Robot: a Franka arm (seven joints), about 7 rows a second.
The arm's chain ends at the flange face. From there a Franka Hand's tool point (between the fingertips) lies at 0.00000 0.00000 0.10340 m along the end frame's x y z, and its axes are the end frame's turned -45 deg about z.
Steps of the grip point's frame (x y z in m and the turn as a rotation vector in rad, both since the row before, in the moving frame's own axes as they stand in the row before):
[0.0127, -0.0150, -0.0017, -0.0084, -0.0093, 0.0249]
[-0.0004, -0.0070, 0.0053, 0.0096, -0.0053, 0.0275]
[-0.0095, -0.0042, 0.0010, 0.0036, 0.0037, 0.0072]
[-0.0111, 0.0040, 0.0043, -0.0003, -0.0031, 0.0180]
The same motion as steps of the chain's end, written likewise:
[-0.0015, -0.0209, -0.0017, -0.0125, -0.0006, 0.0249]
[-0.0041, -0.0043, 0.0053, 0.0030, -0.0105, 0.0275]
[-0.0097, 0.0043, 0.0010, 0.0052, 0.0001, 0.0072]
[-0.0048, 0.0104, 0.0043, -0.0024, -0.0020, 0.0180]

